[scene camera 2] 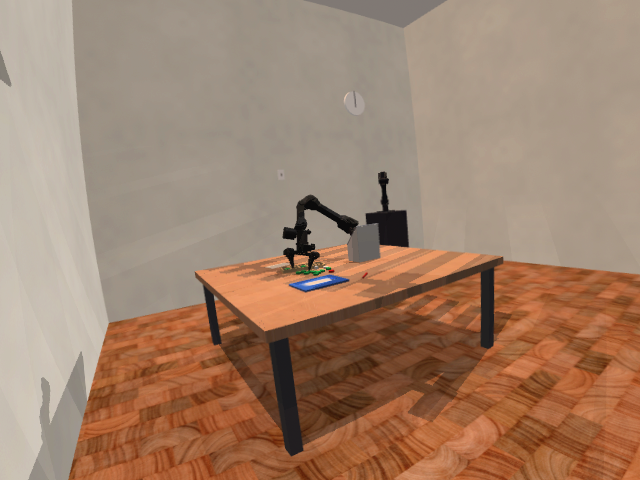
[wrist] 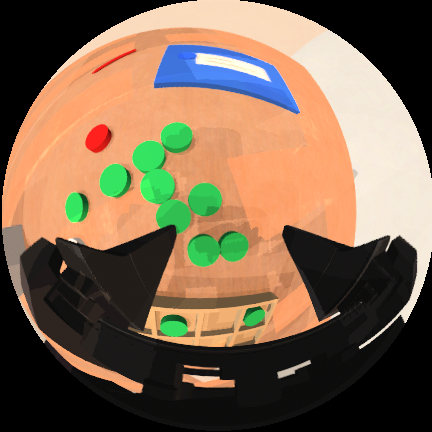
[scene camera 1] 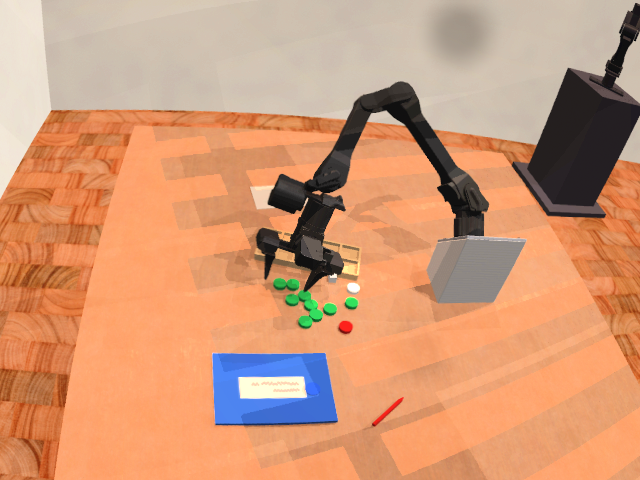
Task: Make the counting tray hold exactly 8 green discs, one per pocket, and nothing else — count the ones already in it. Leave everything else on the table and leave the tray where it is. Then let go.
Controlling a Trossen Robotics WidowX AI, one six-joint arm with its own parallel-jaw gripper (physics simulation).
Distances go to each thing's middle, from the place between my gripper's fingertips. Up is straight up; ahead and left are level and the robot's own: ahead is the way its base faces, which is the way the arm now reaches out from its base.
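Scene:
There is the wooden counting tray (scene camera 1: pixel 351 255), and I find it 7 cm behind my hand and 11 cm to the right of it, with the tray 1 cm below my hand as well.

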